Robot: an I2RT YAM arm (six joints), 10 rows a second.
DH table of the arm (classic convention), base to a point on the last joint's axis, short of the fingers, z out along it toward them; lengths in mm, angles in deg. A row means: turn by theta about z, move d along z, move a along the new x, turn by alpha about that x. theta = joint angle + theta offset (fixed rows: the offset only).
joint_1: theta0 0; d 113.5; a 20; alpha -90
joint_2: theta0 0; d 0; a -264; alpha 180
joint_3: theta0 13.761; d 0; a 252.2; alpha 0
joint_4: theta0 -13.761; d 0; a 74; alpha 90
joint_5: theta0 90; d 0; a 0; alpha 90
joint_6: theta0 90; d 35.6; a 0; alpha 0
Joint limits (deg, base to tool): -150..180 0..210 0..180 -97..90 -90..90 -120..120
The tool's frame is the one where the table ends.
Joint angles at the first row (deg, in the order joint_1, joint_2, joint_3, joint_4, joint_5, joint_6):
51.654 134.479 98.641 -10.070 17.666 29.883
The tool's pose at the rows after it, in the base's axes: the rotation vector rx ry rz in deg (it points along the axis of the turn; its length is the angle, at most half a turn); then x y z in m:
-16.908, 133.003, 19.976, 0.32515, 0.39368, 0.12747
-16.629, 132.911, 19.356, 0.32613, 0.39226, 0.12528
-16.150, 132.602, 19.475, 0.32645, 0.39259, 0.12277
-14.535, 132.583, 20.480, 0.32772, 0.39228, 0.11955
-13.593, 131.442, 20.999, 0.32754, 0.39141, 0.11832
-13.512, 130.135, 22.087, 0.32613, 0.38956, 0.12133
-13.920, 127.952, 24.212, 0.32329, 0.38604, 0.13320
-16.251, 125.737, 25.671, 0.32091, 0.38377, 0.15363
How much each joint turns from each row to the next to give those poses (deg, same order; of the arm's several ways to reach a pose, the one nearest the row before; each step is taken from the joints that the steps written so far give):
0.016 -0.617 -1.821 1.806 0.176 -0.087
-0.157 0.137 -0.278 0.310 0.426 -0.089
0.011 0.291 -0.216 0.832 0.251 0.219
-0.142 0.359 -0.293 1.078 -0.146 1.214
-0.010 -0.189 -1.084 2.113 0.544 0.225
-0.010 -0.975 -1.553 2.163 -0.065 -0.341
-0.036 -2.412 -2.276 2.611 -0.579 -0.868
-0.017 -2.878 -0.768 0.366 -0.992 -2.310

